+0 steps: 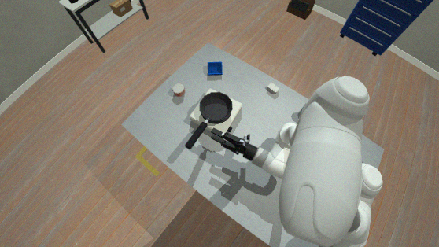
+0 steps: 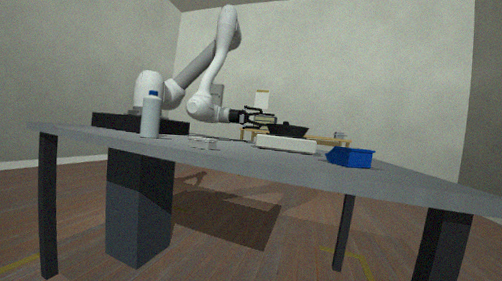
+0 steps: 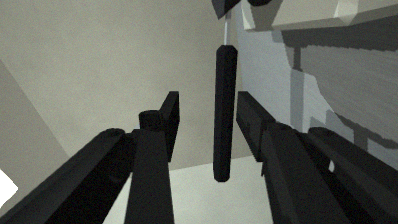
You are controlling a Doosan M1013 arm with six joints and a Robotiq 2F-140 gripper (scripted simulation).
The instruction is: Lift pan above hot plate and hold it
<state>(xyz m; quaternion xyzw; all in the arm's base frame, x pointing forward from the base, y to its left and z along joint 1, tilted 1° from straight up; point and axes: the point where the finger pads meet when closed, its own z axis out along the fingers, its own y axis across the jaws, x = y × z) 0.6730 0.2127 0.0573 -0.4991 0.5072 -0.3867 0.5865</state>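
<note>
Right now my hand is 120 mm short of the black pan, 80 mm to the left of it and 40 mm above it. From my hand the other things lie so: small white box: 530 mm to the right, 120 mm below, 40 mm behind; then hot plate: 150 mm to the right, 110 mm below, 110 mm ahead; then blue tray: 410 mm to the right, 370 mm ahead, 120 mm below.
</note>
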